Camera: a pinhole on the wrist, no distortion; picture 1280 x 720 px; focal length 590.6 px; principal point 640.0 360.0 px. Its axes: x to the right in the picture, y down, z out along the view. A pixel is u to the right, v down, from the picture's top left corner.
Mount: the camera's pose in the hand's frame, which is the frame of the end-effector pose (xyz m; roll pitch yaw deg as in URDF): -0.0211 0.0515 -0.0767 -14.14 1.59 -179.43
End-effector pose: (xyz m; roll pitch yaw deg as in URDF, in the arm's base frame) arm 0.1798 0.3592 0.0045 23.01 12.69 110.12
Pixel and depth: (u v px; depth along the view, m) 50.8 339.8 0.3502
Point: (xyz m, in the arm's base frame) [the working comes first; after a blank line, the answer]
In the camera's frame: -0.3494 -0.0120 0.3502

0.1716 0.7455 0.1744
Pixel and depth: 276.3 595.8 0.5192
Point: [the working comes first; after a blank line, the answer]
In the camera's frame: -0.3197 0.2073 0.5192

0.4415 0.8134 0.1823
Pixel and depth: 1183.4 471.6 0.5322
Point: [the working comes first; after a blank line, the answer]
In the camera's frame: 0.4897 0.1006 0.5322

0.6361 0.0539 0.4102
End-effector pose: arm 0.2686 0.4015 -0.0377 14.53 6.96 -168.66
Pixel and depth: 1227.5 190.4 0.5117
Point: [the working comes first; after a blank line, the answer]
In the camera's frame: 0.5090 -0.1469 0.5117

0.7366 0.5453 0.4680
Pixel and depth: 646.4 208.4 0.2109
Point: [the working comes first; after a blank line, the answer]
In the camera's frame: 0.0023 -0.0541 0.2109

0.2825 0.3886 0.1143
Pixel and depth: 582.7 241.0 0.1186
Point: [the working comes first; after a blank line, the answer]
In the camera's frame: -0.0115 -0.0239 0.1186

0.2812 0.3702 0.0179
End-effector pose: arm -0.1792 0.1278 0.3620 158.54 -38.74 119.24
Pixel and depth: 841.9 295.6 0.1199
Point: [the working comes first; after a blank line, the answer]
In the camera's frame: 0.0410 -0.0131 0.1199

-0.1211 0.1207 0.3008
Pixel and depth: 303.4 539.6 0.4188
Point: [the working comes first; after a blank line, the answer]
In the camera's frame: -0.2387 0.1274 0.4188

-0.4073 0.4358 0.2227
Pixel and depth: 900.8 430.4 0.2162
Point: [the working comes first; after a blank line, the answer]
In the camera's frame: 0.0955 0.0258 0.2162

-0.1539 0.1233 0.1883
